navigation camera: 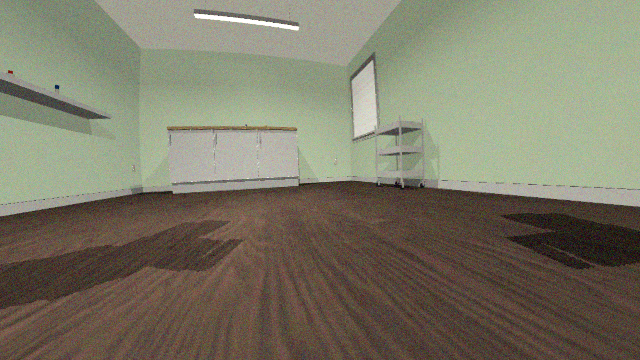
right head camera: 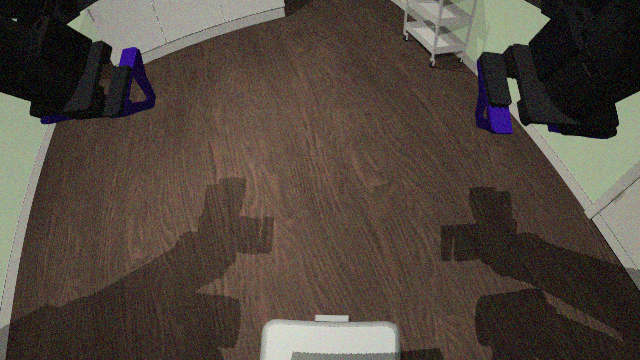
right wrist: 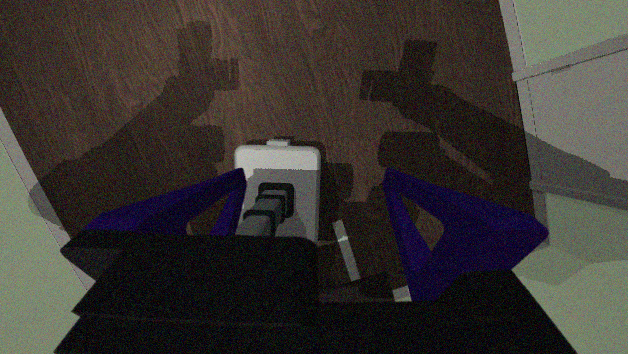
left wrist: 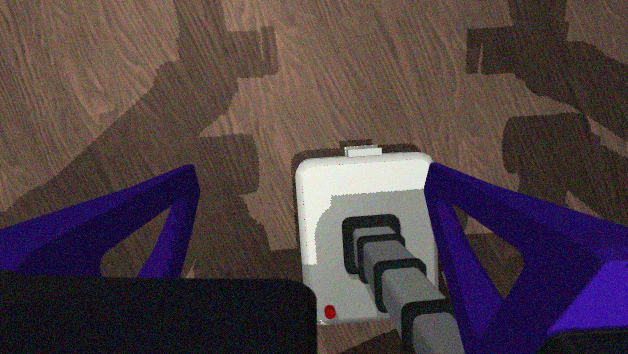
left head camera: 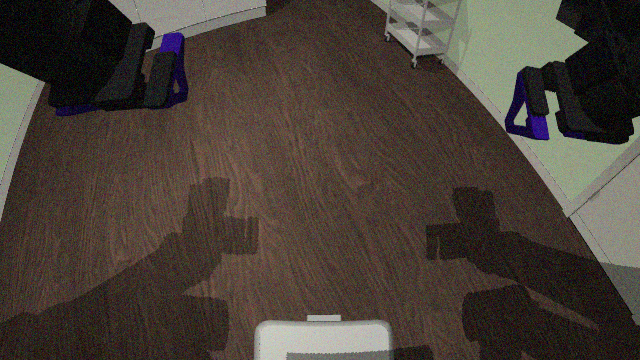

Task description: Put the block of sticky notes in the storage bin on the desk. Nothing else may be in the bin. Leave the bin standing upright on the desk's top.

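Frame: origin at the left arm's base, x ahead, y left, z up, level; metres.
Seen in the pictures: left gripper, fingertip midpoint: (right head camera: 124,105) (left wrist: 311,176) (left head camera: 149,97); right gripper, fingertip midpoint: (right head camera: 514,123) (right wrist: 314,175) (left head camera: 536,129).
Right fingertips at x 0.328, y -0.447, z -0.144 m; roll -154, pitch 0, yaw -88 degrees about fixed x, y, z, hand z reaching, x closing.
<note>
A point is followed by its place in that frame.
The block of sticky notes, the storage bin and the desk do not show in any view. My left gripper (left head camera: 147,75) @[x 0.348, y -0.011, z -0.128 m] (right head camera: 106,82) (left wrist: 311,176) @[x 0.348, y -0.011, z -0.128 m] is open and empty, held above the dark wood floor at the left of both head views. My right gripper (left head camera: 552,107) (right head camera: 515,95) @[x 0.328, y -0.447, z -0.144 m] (right wrist: 314,175) @[x 0.328, y -0.447, z -0.144 m] is open and empty at the right of both head views. In both wrist views the blue fingers stand wide apart with no object between them.
White cabinets (navigation camera: 235,155) @[x 2.715, y 1.136, z -0.915 m] (left head camera: 210,12) @[x 2.856, y 0.798, z -1.181 m] with a wooden top stand by the far wall, a tiny item on top. A white three-tier cart (navigation camera: 400,170) @[x 2.201, y -0.940, z -1.209 m] (left head camera: 430,50) @[x 2.262, y -1.091, z -1.241 m] stands right of them. A wall shelf (navigation camera: 50,100) @[x 1.347, y 2.175, z -0.460 m] at left bears small red and blue items. My white base (left wrist: 370,175) @[x 0.252, y -0.236, z -1.150 m] shows below.
</note>
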